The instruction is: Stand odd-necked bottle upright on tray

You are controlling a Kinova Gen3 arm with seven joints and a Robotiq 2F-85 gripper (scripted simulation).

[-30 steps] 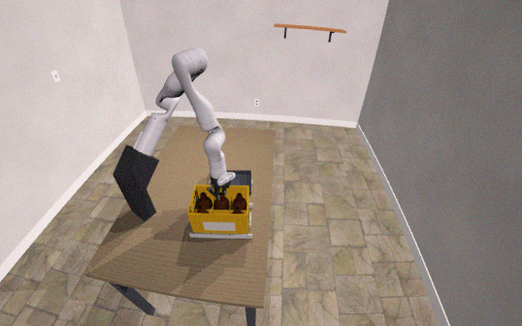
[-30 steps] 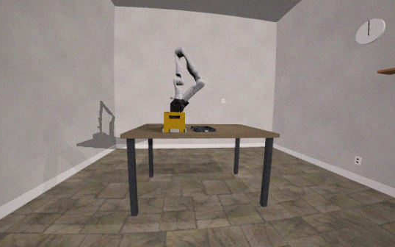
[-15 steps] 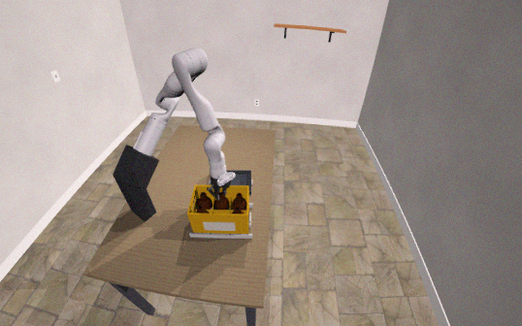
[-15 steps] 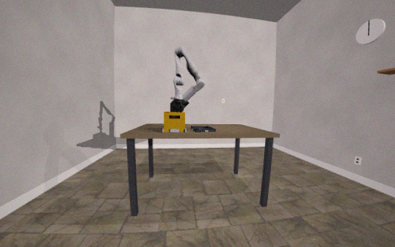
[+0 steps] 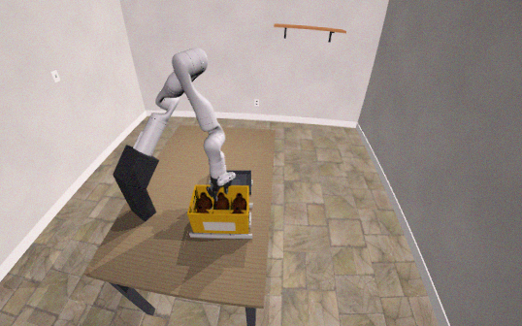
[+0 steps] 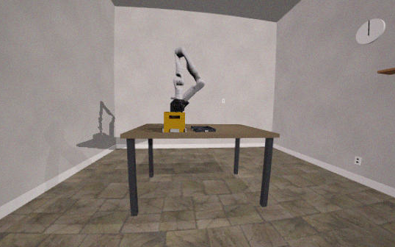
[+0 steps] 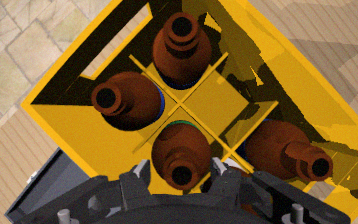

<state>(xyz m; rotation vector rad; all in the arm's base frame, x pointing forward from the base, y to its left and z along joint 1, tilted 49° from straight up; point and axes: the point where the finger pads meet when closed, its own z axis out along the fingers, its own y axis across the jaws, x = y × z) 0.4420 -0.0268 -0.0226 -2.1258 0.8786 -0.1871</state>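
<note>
Right now my hand is 10 mm short of the yellow crate, 50 mm to the left of it and 70 mm above it. Also, from my hand: dark grey tray (20 mm behind, 240 mm to the left, 140 mm below).
</note>
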